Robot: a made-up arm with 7 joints. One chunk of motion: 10 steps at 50 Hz.
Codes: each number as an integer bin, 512 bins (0 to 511) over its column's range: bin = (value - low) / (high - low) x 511, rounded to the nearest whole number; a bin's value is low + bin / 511 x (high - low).
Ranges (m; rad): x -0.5..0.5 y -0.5..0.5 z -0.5..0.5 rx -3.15..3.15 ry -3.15..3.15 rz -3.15..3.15
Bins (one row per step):
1: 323 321 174 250 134 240
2: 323 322 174 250 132 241
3: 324 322 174 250 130 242
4: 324 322 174 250 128 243
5: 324 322 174 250 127 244
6: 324 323 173 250 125 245
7: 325 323 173 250 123 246
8: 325 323 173 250 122 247
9: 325 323 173 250 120 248
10: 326 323 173 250 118 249
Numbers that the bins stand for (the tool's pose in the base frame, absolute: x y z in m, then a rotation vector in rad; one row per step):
1: 0.1321 0.1282 -0.1595 -0.0678 -1.4979 -0.1911
2: 0.1321 0.1301 -0.1595 -0.0678 -1.5226 -0.1788
3: 0.1341 0.1301 -0.1595 -0.0678 -1.5473 -0.1664
4: 0.1341 0.1301 -0.1595 -0.0678 -1.5719 -0.1541
5: 0.1341 0.1301 -0.1595 -0.0678 -1.5842 -0.1418
6: 0.1341 0.1321 -0.1614 -0.0678 -1.6089 -0.1295
7: 0.1360 0.1321 -0.1614 -0.0678 -1.6336 -0.1171
8: 0.1360 0.1321 -0.1614 -0.0678 -1.6459 -0.1048
9: 0.1360 0.1321 -0.1614 -0.0678 -1.6705 -0.0925
10: 0.1380 0.1321 -0.1614 -0.0678 -1.6952 -0.0801

